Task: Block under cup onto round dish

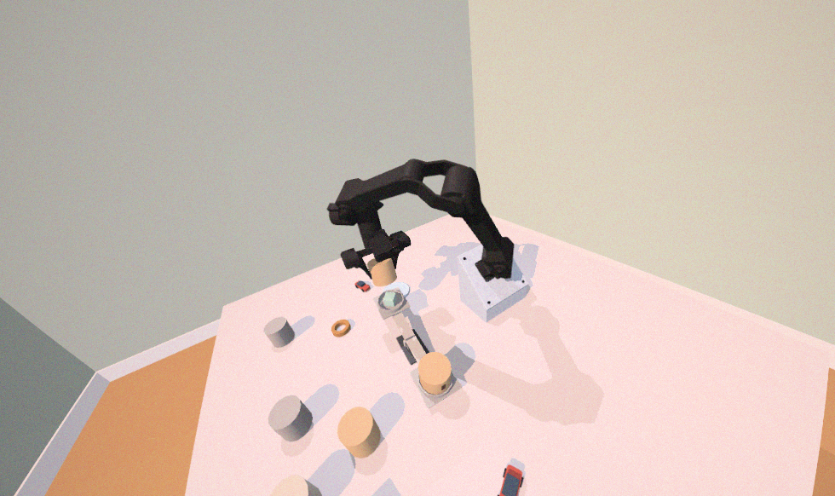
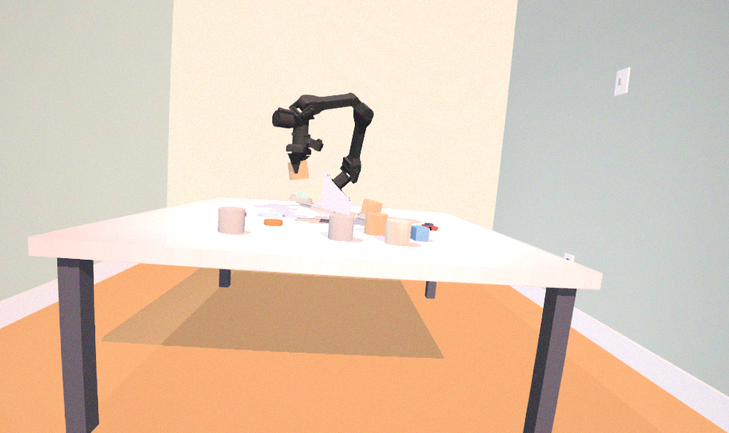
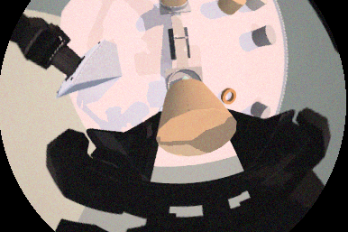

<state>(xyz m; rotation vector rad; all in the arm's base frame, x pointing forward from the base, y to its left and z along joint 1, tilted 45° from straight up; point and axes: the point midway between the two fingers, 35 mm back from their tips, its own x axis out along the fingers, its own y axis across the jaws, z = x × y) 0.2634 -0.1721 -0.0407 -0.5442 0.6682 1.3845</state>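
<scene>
The pale round dish lies 170 mm below my gripper tip, 100 mm to the right of it and 60 mm behind it. Round my gripper tip: balance beam 140 mm to the left, 130 mm below, 20 mm ahead; then balance 150 mm below, 140 mm to the left, 20 mm ahead; then blue block 400 mm to the left, 280 mm ahead, 150 mm below.
</scene>
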